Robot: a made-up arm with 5 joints.
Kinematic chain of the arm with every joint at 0, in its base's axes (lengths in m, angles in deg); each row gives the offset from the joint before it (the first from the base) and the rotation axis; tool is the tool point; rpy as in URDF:
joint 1: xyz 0 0 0.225 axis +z
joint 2: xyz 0 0 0 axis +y
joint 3: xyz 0.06 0 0.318 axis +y
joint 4: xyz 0.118 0 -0.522 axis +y
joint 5: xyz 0.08 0 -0.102 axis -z
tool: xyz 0 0 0 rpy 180 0 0
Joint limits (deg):
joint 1: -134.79..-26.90
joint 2: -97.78..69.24
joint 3: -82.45..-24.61
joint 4: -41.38..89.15
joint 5: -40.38..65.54
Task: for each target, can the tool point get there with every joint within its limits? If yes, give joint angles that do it. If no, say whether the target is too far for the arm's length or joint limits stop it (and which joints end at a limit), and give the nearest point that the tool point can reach.
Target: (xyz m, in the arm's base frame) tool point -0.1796 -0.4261 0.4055
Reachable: yes | joints -112.85 -38.92 -38.03 76.76 -7.38
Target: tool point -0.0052 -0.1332 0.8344
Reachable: yes | joints -92.25 -75.52 -57.69 68.68 -2.24
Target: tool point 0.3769 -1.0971 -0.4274
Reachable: no: too far | nearest point 0.2341 -0.6814 -0.1802 | short by 0.504 m
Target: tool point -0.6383 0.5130 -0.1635
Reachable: no: joint limits stop it (at a limit: joint 2, joint 3) | nearest point -0.0731 0.0587 -0.1714 | short by 0.725 m
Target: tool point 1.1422 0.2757 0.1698
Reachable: no: too far | nearest point 0.7358 -0.3733 0.1740 | short by 0.766 m
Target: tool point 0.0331 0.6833 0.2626
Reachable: no: joint limits stop it (at a limit: joint 2, joint 3, joint 4) | nearest point 0.0276 0.5702 0.7861 | short by 0.536 m
